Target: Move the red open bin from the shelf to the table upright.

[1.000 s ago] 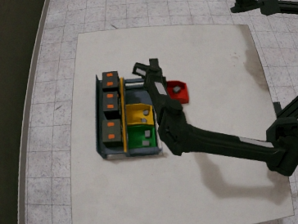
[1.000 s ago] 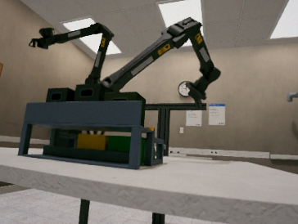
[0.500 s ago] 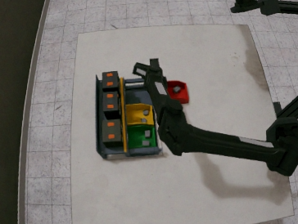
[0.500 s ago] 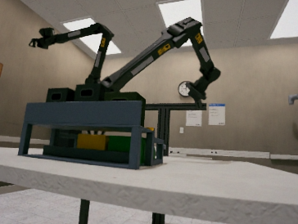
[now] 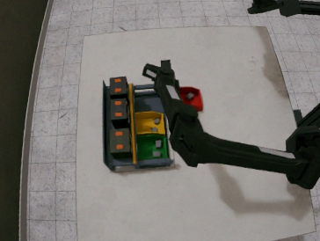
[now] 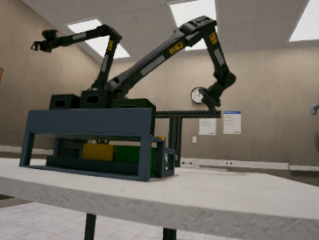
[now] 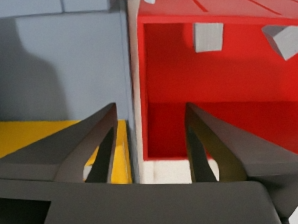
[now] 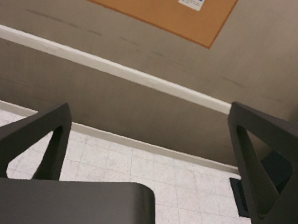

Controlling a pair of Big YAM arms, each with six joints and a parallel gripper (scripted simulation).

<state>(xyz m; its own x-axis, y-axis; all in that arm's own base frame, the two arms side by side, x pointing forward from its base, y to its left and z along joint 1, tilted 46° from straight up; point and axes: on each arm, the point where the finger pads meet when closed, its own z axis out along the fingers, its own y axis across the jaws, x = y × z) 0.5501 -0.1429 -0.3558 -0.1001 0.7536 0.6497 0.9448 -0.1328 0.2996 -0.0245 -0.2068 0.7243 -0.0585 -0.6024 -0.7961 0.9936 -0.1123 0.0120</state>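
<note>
The red bin lies 80 mm behind my left hand and 50 mm below it. Round my left hand: green bin (230 mm to the left, 110 mm ahead, 50 mm below); yellow bin (120 mm to the left, 110 mm ahead, 50 mm below).
</note>
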